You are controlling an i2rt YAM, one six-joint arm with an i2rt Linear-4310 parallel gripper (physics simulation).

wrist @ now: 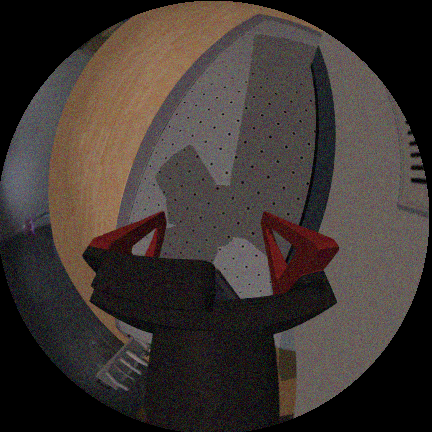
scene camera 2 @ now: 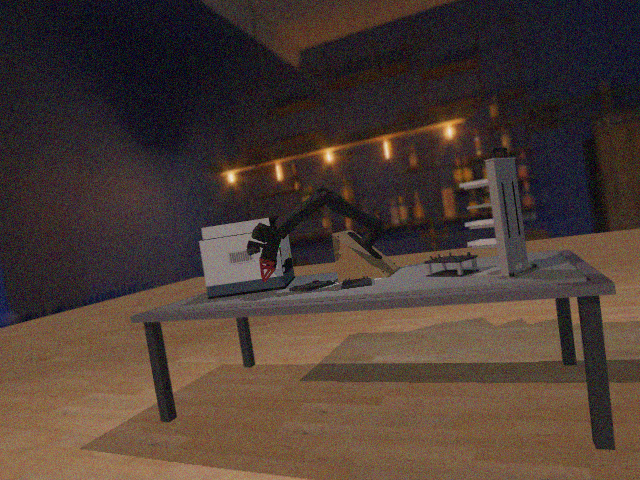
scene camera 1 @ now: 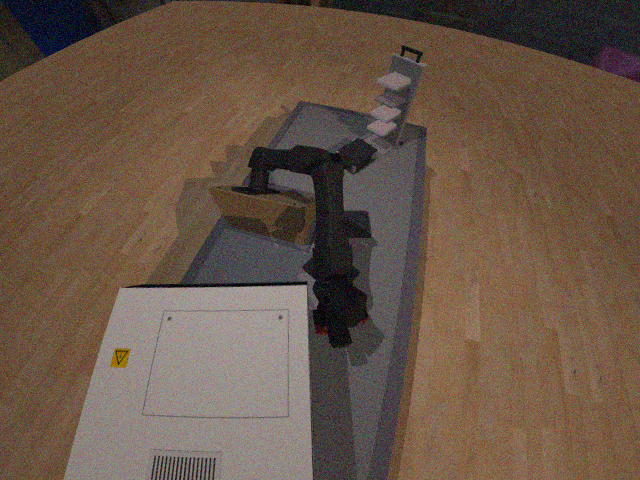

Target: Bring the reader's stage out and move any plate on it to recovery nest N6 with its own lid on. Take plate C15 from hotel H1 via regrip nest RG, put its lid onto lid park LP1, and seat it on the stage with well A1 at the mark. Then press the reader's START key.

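Pixels of known places: gripper, fingertip midpoint: [wrist: 213, 216] [scene camera 2: 263, 279]; arm's base, origin of the base link: [scene camera 2: 364, 246] [scene camera 1: 257, 192].
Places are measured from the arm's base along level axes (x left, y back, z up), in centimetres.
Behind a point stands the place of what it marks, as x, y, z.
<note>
My gripper [scene camera 1: 342, 326] {-28.4, -45.2, -6.4} [scene camera 2: 267, 270] {-28.4, -45.2, -6.4} [wrist: 213, 216] {-28.4, -45.2, -6.4} is open and empty, its red fingers wide apart above the perforated table, beside the reader. The white reader [scene camera 1: 222, 361] {-46.9, -27.0, 20.0} [scene camera 2: 219, 266] {-52.3, -45.5, 1.4} [wrist: 370, 125] stands close to it; its stage and START key do not show. The hotel [scene camera 1: 408, 95] {66.1, -36.5, 13.9} [scene camera 2: 509, 222] {70.0, -34.8, 4.8} [wrist: 107, 376] stands at the far end, with several pale plates on its shelves; labels are unreadable. A low pegged stand [scene camera 2: 452, 258] {47.0, -23.9, -6.9} is beside the hotel. A dark pad [scene camera 1: 360, 224] {10.7, -37.1, -11.9} [scene camera 2: 356, 282] {10.2, -34.8, -11.9} lies nearer the reader. I cannot tell which fixture is RG, LP1 or N6.
The wedge-shaped wooden arm base [scene camera 1: 242, 209] {-9.1, 0.2, 0.5} [scene camera 2: 351, 258] {1.9, -19.4, -3.5} stands between the reader and the hotel. The arm's links arch over the grey table [scene camera 1: 395, 206] {26.6, -47.7, -12.9} [scene camera 2: 361, 304] {23.6, -60.4, -15.2} [wrist: 210, 100] {-40.1, -57.2, -12.9}. Another dark flat fixture [scene camera 2: 312, 285] {-10.0, -36.0, -11.7} lies near the reader. The reader's wall rises close beside one finger.
</note>
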